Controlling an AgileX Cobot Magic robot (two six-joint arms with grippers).
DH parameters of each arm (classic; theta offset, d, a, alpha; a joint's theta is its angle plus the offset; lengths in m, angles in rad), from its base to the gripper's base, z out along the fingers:
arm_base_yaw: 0 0.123 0 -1.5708
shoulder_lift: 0.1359 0 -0.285 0
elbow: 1.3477 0 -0.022 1.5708
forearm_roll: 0 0.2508 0 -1.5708
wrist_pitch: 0 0 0.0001 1.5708
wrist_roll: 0 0.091 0 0
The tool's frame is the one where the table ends.
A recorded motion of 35 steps. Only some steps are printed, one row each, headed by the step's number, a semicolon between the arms.
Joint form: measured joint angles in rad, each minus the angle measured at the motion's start. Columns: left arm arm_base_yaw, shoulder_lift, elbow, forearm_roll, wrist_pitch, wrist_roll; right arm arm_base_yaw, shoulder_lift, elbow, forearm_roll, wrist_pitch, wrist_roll.
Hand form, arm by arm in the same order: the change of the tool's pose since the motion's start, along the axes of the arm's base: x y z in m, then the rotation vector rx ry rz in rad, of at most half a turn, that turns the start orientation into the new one. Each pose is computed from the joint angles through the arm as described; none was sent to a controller.
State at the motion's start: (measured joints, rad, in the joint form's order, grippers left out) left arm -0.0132 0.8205 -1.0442 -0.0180 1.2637 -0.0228; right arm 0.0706 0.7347 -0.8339 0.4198 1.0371 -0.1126
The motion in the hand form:
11: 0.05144 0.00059 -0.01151 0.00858 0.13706 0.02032; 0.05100 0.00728 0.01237 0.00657 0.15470 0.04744
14: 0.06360 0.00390 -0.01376 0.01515 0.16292 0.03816; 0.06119 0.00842 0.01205 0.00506 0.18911 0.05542
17: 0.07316 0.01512 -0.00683 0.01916 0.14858 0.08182; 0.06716 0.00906 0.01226 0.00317 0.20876 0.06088
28: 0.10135 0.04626 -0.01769 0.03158 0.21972 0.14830; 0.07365 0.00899 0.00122 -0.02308 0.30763 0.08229
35: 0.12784 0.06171 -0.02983 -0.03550 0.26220 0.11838; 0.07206 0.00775 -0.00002 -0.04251 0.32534 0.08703
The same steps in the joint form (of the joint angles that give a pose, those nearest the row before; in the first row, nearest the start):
11: -0.0017 0.2043 -0.0636 0.0180 -0.0036 -0.0207; 0.0000 0.2464 -0.1716 0.0280 0.0904 -0.0078
14: 0.0135 0.2522 -0.0857 0.0259 -0.0037 -0.0218; 0.0000 0.2931 -0.2009 0.0296 0.1091 -0.0079
17: 0.0714 0.2874 -0.1328 0.0259 -0.0065 -0.0052; 0.0000 0.3207 -0.2207 0.0296 0.1223 -0.0078
28: 0.2052 0.4109 -0.1854 0.0180 -0.0089 0.0683; 0.0000 0.3694 -0.2239 0.0114 0.1822 -0.0078
35: 0.2778 0.5234 -0.2364 -0.0792 -0.0128 0.1637; 0.0000 0.3694 -0.2239 -0.0062 0.2023 -0.0078

